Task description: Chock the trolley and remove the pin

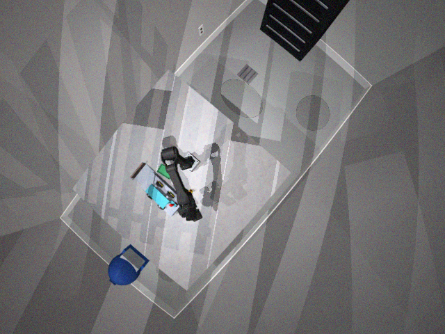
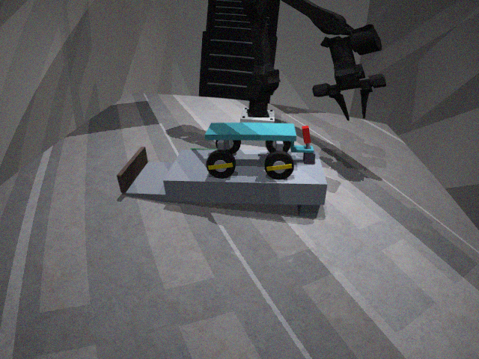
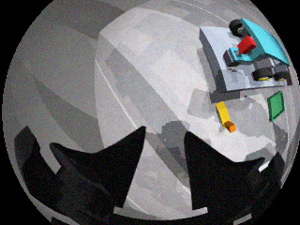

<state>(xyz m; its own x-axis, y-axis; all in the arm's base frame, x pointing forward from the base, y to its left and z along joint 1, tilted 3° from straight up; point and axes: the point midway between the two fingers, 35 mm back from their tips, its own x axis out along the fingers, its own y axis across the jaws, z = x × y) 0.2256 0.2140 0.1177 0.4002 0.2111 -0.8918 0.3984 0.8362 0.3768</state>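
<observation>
Right now the yellow chock is 160 mm below my gripper tip, 100 mm to the right of it and 30 mm behind it. The rest, counted from my gripper tip: grey ramp: 270 mm to the right, 130 mm below, 80 mm ahead; red-headed stop pin: 140 mm to the right, 70 mm ahead, 50 mm below; trolley: 260 mm to the right, 80 mm ahead, 70 mm below.
</observation>
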